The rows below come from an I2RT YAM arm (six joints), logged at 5 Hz.
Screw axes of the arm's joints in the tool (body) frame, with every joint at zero. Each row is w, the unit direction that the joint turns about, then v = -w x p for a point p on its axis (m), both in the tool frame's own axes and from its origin. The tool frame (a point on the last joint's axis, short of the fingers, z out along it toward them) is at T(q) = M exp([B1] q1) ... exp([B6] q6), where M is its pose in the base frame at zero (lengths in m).
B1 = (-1, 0, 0, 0, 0.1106, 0)
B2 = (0, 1, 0, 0.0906, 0, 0.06)
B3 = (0, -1, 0, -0.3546, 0, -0.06)
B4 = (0, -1, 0, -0.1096, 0, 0)
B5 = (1, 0, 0, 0, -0.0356, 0)
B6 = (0, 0, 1, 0, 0, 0)
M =
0 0 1 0.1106
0 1 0 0
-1 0 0 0.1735
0 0 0 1
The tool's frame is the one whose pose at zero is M.
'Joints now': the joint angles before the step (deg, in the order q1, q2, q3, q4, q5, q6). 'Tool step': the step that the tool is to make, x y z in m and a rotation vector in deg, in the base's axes. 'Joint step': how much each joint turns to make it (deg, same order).
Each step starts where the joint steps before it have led.
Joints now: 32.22, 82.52, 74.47, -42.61, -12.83, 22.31
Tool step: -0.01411, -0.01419, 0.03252, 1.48, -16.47, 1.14
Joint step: -0.40, -7.67, -2.79, 8.66, 4.07, -6.55
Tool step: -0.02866, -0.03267, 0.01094, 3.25, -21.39, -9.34
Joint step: -1.40, -13.80, -13.47, 19.51, 10.81, -3.70
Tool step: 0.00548, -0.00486, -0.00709, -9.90, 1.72, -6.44
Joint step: -0.43, 1.65, 1.59, -5.86, 8.30, -5.16
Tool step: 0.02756, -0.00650, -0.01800, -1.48, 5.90, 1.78
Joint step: -5.03, 5.57, 1.29, -1.44, -6.73, -1.73
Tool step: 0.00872, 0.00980, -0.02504, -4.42, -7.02, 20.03
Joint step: -0.90, 1.85, -5.94, 11.25, -15.54, -15.72
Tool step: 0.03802, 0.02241, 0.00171, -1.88, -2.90, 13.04
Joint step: -0.24, 10.46, 8.17, 1.57, -10.72, -8.78
